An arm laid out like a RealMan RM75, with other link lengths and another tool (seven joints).
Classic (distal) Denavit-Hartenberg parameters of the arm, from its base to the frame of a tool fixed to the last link. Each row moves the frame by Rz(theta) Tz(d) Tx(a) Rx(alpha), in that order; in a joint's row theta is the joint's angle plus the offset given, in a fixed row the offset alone. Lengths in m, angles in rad.
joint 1: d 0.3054  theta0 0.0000  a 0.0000  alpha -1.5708
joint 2: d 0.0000  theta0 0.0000  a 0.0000  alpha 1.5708
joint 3: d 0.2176  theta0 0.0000  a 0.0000  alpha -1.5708
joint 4: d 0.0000  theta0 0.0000  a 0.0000  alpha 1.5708
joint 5: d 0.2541  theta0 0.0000  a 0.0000  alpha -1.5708
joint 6: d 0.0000  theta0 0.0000  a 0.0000  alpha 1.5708
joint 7: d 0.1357  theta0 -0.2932  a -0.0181  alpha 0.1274
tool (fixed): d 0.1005  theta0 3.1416  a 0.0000  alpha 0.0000
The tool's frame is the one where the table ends.
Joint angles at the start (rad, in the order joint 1, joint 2, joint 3, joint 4, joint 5, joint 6, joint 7):
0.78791 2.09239 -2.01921 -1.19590 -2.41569 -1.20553 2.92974
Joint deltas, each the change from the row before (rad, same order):
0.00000 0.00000 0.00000 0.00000 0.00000 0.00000 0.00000
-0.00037 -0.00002 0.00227 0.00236 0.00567 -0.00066 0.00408
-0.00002 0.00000 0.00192 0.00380 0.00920 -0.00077 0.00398
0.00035 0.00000 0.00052 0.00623 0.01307 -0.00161 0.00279
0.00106 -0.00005 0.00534 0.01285 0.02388 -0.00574 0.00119
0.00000 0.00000 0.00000 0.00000 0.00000 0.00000 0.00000
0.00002 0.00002 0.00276 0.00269 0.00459 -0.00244 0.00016
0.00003 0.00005 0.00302 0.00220 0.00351 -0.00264 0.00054
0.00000 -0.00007 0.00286 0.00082 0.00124 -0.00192 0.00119
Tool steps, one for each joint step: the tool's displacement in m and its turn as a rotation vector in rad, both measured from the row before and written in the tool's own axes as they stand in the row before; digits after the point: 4 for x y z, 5 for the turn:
0.0000 0.0000 0.0000 0.00000 0.00000 0.00000
-0.0003 -0.0003 0.0001 0.00495 0.00017 0.00978
-0.0003 -0.0010 0.0003 0.00807 0.00024 0.01127
-0.0009 -0.0020 0.0009 0.01213 -0.00141 0.01138
-0.0021 -0.0027 0.0012 0.02258 -0.00326 0.02077
0.0000 0.0000 0.0000 0.00000 0.00000 0.00000
-0.0006 -0.0002 0.0001 0.00477 -0.00105 0.00549
-0.0005 0.0000 0.0000 0.00390 -0.00112 0.00533
-0.0002 0.0004 -0.0002 0.00147 -0.00049 0.00428

